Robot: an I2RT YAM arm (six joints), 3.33 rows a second.
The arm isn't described. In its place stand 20 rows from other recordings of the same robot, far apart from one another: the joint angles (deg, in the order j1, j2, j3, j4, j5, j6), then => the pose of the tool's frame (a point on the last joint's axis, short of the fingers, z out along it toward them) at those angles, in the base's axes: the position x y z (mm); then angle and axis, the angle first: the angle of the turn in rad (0 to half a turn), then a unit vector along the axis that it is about.
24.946, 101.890, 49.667, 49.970, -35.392, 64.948 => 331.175, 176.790, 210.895, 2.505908, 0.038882, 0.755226, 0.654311
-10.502, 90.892, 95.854, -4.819, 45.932, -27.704 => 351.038, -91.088, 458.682, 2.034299, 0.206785, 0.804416, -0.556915
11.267, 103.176, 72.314, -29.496, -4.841, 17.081 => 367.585, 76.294, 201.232, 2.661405, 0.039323, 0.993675, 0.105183
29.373, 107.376, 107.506, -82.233, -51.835, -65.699 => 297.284, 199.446, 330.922, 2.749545, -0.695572, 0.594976, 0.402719
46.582, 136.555, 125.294, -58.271, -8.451, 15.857 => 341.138, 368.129, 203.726, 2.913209, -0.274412, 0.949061, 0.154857
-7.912, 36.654, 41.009, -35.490, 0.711, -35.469 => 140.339, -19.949, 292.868, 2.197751, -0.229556, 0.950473, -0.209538
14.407, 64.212, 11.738, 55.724, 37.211, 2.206 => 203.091, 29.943, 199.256, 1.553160, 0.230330, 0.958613, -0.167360
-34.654, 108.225, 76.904, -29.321, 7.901, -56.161 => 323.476, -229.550, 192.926, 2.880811, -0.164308, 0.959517, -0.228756
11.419, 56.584, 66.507, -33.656, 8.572, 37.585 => 202.554, 35.499, 391.231, 2.043361, 0.268251, 0.942729, 0.198249
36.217, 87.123, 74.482, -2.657, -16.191, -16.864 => 287.235, 222.660, 353.554, 1.920566, -0.522478, 0.812713, 0.257902
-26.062, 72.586, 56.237, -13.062, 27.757, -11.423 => 248.628, -140.053, 302.202, 2.324660, 0.247137, 0.889140, -0.385168
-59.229, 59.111, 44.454, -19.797, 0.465, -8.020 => 115.912, -195.233, 274.107, 2.348978, 0.416344, 0.864059, -0.282948
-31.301, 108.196, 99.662, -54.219, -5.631, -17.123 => 346.781, -206.766, 289.992, 2.668925, 0.111409, 0.992281, -0.054457
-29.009, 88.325, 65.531, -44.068, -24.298, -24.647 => 272.285, -134.236, 239.902, 2.598949, -0.005945, 0.995057, 0.099131
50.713, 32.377, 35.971, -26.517, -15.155, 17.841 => 79.926, 112.394, 287.904, 2.338912, -0.329870, 0.838486, 0.433735
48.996, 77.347, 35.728, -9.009, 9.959, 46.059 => 171.537, 187.919, 168.912, 2.559643, 0.005419, 0.979619, 0.200790
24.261, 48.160, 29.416, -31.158, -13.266, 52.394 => 147.221, 75.313, 205.163, 2.739193, 0.192257, 0.933589, 0.302404
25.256, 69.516, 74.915, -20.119, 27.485, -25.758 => 249.389, 99.485, 416.767, 1.873558, -0.248612, 0.939233, -0.236716
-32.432, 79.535, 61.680, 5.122, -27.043, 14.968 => 284.468, -161.575, 331.802, 1.784344, 0.220462, 0.968767, 0.113522
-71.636, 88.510, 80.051, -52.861, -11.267, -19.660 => 106.336, -298.253, 305.168, 2.656219, 0.412720, 0.903812, -0.113075
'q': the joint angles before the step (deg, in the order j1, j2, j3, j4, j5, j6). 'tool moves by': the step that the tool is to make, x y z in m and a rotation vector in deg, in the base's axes. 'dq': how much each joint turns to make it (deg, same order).
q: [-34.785, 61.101, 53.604, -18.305, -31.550, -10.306]
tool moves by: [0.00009, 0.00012, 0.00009, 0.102, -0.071, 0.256]
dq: [0.000, 0.022, 0.022, 0.000, -0.285, 0.000]
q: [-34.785, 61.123, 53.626, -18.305, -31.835, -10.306]
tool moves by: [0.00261, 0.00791, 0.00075, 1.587, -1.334, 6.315]
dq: [1.268, -0.023, -0.022, -0.022, -5.441, -0.414]
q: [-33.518, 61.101, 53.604, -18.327, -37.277, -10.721]
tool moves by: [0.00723, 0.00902, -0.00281, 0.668, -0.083, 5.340]
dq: [2.448, 0.874, 0.000, -0.001, -2.863, -0.940]
